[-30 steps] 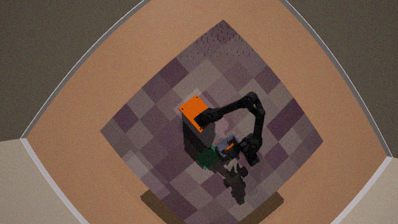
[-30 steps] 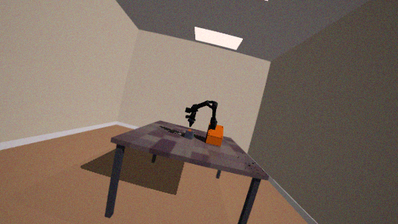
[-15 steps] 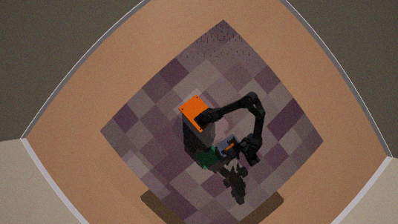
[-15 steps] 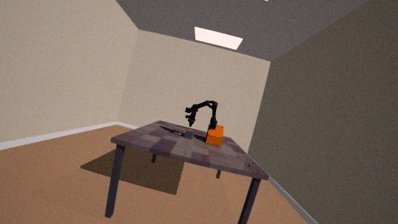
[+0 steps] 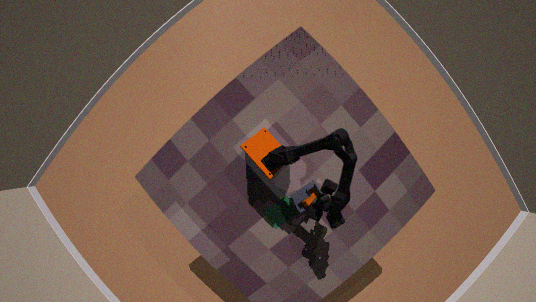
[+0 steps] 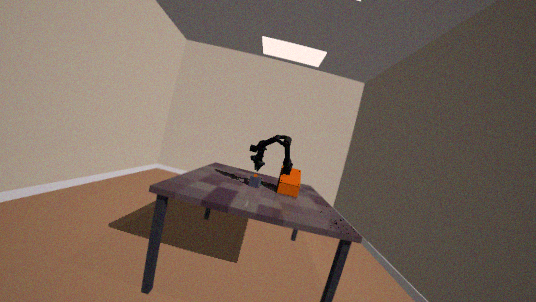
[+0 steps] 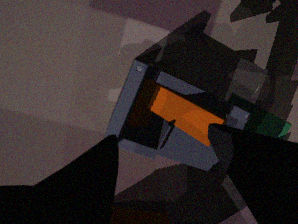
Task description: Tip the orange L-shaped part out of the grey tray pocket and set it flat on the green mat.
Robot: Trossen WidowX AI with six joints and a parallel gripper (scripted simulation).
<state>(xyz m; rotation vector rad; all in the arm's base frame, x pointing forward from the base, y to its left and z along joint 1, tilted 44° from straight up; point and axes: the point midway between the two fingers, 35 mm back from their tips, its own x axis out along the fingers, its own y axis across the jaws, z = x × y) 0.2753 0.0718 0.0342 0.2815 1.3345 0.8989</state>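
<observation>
My gripper tip is 1 cm past the orange L-shaped part, 2 cm to the left of it and 10 cm above it. Also, from my gripper tip: green mat: 3 cm behind, 20 cm to the right, 16 cm below.
</observation>
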